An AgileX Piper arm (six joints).
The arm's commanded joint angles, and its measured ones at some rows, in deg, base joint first. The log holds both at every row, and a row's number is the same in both.
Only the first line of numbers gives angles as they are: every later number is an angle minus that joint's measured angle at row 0.
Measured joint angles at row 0:
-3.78 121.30 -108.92 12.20 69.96 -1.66
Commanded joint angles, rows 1 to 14:
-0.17 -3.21 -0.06 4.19 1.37 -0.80
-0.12 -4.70 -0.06 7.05 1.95 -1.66
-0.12 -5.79 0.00 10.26 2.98 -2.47
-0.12 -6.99 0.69 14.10 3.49 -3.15
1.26 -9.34 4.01 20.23 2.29 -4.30
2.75 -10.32 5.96 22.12 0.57 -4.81
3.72 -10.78 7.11 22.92 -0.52 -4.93
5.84 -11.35 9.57 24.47 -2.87 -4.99
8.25 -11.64 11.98 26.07 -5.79 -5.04
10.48 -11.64 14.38 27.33 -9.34 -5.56
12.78 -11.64 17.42 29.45 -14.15 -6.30
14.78 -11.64 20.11 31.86 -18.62 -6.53
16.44 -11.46 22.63 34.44 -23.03 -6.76
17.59 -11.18 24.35 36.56 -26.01 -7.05
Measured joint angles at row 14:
16.84 -10.83 23.09 34.04 -22.46 -6.02
